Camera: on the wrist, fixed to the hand. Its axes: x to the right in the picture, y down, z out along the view.
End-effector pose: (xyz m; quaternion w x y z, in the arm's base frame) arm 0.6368 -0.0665 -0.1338 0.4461 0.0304 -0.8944 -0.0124
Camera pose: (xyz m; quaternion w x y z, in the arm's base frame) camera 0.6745 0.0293 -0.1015 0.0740 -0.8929 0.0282 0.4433
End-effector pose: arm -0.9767 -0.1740 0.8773 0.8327 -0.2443 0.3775 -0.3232
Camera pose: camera -0.9838 -0.1157 0.7868 0.2696 0.4048 0.3031 0.8195
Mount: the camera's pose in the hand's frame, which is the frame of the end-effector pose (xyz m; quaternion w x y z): -0.0031 0.0956 -0.0500 0.0248 0.0044 -0.0812 -0.9964
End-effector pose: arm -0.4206 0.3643 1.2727 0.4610 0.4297 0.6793 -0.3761
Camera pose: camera -0.3462 0.4422 1.2793 0.3100 0.6947 -0.4059 0.5065
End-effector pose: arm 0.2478 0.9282 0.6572 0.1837 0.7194 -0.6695 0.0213
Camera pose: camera 0.1654 0.9424 0.7255 0.0317 -0.6875 -0.6854 0.2380
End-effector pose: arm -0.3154 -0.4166 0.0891 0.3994 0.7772 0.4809 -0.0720
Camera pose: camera -0.2537 -0.4051 0.1769 0.0262 0.4640 -0.7536 0.4650
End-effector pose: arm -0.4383 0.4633 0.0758 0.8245 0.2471 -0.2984 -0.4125
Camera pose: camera -0.3541 0.5253 0.1024 0.4159 -0.2736 -0.1700 0.8505
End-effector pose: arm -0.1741 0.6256 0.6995 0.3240 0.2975 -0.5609 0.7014
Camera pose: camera -0.2502 0.6588 0.6306 0.6600 0.6246 0.2593 -0.3271
